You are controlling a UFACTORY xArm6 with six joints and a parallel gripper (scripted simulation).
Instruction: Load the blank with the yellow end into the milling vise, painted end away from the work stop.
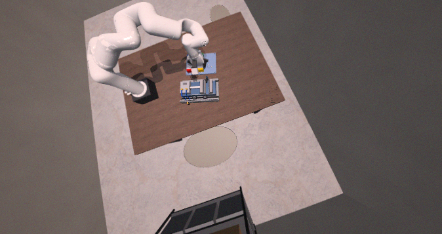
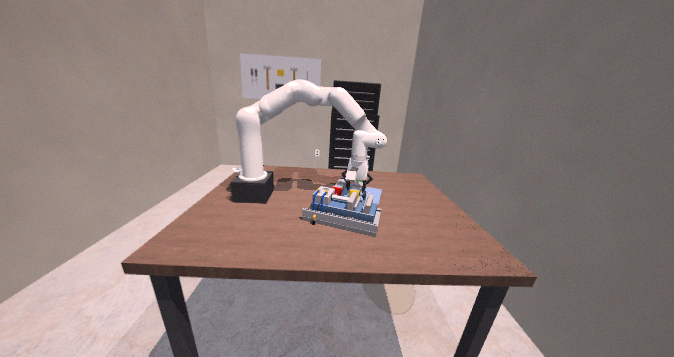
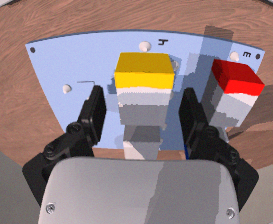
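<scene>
Now: hand 30 mm above the yellow-ended blank. Also, from my hand: blue-ended blank: 120 mm to the left, 40 mm behind, 30 mm below; red-ended blank: 80 mm behind, 40 mm to the left, 30 mm below; green-ended blank: 80 mm to the left, 40 mm ahead, 30 mm below.
</scene>
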